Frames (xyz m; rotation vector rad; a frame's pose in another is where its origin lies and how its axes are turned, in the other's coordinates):
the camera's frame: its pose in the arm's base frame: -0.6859 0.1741 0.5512 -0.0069 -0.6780 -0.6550
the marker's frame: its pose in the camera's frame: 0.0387 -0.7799 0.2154 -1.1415 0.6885 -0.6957
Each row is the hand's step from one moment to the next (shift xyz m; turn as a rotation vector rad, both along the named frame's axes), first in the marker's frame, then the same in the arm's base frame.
Working: the marker's frame: its pose in the arm's base frame: -1.2282 -0.4265 0.5871 -0.5960 0.4600 -1.5493

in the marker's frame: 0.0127 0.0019 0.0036 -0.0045 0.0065 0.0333
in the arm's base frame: 0.0036 -0.0125 0.0028 0.0259 0.0062 0.0215
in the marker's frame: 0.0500 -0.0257 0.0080 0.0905 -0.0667 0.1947
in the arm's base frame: -0.0158 -0.0475 0.0268 0.0677 -0.0727 0.2017
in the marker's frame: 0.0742 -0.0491 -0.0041 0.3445 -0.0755 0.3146
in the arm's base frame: -0.0420 -0.0707 0.0342 0.1321 -0.3171 0.3246
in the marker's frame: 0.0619 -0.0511 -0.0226 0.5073 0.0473 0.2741
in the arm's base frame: -0.0549 -0.0596 0.0198 0.2008 -0.4903 0.2324
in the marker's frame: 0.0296 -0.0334 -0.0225 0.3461 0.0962 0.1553
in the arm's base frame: -0.0405 -0.0286 0.0059 0.1673 -0.3410 0.0943
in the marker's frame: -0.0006 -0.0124 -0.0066 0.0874 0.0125 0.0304
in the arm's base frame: -0.0138 0.0010 0.0025 0.0275 -0.0859 0.0242
